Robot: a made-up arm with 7 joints. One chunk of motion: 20 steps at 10 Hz.
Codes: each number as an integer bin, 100 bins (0 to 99) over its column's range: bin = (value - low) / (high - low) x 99, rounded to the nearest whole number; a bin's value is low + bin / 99 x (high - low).
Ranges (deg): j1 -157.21..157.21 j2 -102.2..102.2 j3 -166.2..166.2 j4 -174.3..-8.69 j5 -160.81..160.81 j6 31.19..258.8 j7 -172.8..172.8
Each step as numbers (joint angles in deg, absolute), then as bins.
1 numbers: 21.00 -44.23 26.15 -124.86 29.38 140.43 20.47
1 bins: 56 28 57 30 59 48 55
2 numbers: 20.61 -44.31 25.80 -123.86 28.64 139.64 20.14
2 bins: 56 28 57 30 58 47 55
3 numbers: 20.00 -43.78 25.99 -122.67 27.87 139.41 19.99
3 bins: 56 28 57 31 58 47 55
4 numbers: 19.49 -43.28 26.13 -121.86 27.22 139.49 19.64
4 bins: 56 29 57 31 58 47 55
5 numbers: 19.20 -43.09 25.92 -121.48 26.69 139.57 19.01
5 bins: 56 29 57 32 58 47 55
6 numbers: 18.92 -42.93 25.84 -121.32 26.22 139.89 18.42
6 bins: 55 29 57 32 58 47 55
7 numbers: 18.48 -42.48 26.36 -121.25 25.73 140.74 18.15
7 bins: 55 29 57 32 57 48 55
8 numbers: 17.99 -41.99 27.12 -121.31 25.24 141.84 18.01
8 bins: 55 29 58 32 57 48 55
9 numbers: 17.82 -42.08 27.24 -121.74 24.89 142.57 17.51
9 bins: 55 29 58 31 57 48 55
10 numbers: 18.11 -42.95 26.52 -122.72 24.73 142.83 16.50
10 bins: 55 29 57 31 57 49 54
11 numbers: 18.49 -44.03 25.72 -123.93 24.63 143.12 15.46
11 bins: 55 28 57 30 57 49 54
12 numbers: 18.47 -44.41 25.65 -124.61 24.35 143.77 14.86
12 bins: 55 28 57 30 57 49 54
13 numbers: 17.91 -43.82 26.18 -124.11 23.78 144.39 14.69
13 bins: 55 28 57 30 57 49 54
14 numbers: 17.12 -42.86 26.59 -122.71 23.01 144.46 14.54
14 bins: 55 29 57 31 57 49 54
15 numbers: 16.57 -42.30 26.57 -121.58 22.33 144.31 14.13
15 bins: 55 29 57 32 56 49 54
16 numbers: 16.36 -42.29 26.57 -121.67 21.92 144.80 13.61
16 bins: 55 29 57 31 56 49 53
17 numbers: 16.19 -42.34 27.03 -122.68 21.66 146.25 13.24
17 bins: 55 29 58 31 56 50 53
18 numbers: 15.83 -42.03 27.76 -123.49 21.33 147.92 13.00
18 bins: 54 29 58 30 56 51 53
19 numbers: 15.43 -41.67 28.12 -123.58 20.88 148.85 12.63
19 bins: 54 29 58 30 56 51 53
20 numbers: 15.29 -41.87 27.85 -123.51 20.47 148.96 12.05
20 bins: 54 29 58 30 56 51 53
